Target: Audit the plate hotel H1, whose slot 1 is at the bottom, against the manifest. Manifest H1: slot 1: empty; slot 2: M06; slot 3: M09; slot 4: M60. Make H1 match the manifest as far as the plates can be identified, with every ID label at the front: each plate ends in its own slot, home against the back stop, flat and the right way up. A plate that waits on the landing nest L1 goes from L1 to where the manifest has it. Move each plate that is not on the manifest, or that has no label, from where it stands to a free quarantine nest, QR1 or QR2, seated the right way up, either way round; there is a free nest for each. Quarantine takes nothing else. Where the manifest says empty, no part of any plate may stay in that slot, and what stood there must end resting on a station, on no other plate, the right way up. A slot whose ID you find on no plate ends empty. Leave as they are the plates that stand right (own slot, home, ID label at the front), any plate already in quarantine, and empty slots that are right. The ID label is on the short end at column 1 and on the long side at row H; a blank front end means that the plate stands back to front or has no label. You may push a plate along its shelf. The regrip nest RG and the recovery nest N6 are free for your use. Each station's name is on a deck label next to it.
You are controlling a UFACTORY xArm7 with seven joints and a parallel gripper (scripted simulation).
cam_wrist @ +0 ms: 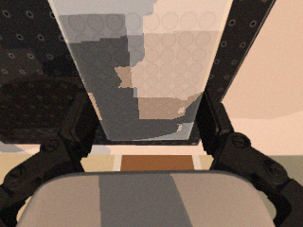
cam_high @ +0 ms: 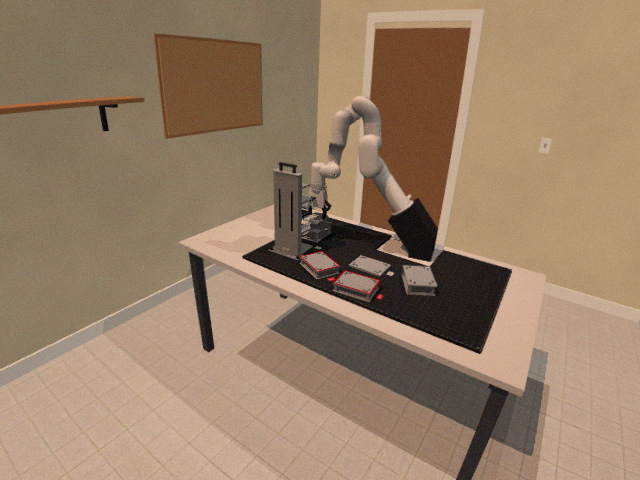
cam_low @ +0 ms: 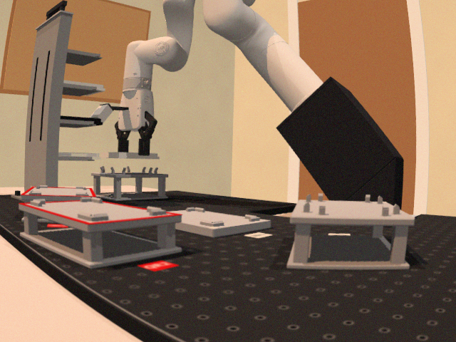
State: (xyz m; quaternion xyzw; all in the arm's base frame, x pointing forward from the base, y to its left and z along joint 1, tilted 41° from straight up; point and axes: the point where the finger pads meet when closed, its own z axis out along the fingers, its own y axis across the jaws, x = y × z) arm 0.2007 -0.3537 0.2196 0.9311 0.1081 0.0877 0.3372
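Right now the RG label is 11 cm below my hand, 9 cm behind it and 1 cm to the right of it. The rest, counted from my hand: pale plate: 1 cm below, 1 cm ahead; then black plate: 19 cm ahead, 6 cm above, 3 cm to the left; then clear plate: 19 cm ahead, 3 cm to the left, 2 cm below.
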